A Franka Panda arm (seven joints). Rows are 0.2 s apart.
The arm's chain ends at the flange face. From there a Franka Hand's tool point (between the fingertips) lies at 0.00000 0.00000 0.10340 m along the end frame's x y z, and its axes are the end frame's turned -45 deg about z.
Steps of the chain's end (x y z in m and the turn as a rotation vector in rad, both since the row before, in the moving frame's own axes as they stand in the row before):
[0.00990 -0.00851 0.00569 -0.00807 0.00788 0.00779]
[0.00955 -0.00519 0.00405 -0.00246 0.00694 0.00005]
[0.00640 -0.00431 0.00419 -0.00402 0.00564 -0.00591]
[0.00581 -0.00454 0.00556 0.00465 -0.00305 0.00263]
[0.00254 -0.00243 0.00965 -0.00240 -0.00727 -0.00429]
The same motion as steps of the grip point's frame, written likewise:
[0.01300 0.00215 0.00568 -0.01128 -0.00013 0.00779]
[0.01075 0.00377 0.00405 -0.00665 0.00317 0.00005]
[0.00769 0.00218 0.00419 -0.00683 0.00115 -0.00591]
[0.00744 0.00034 0.00556 0.00544 0.00113 0.00263]
[0.00281 -0.00028 0.00965 0.00344 -0.00684 -0.00429]

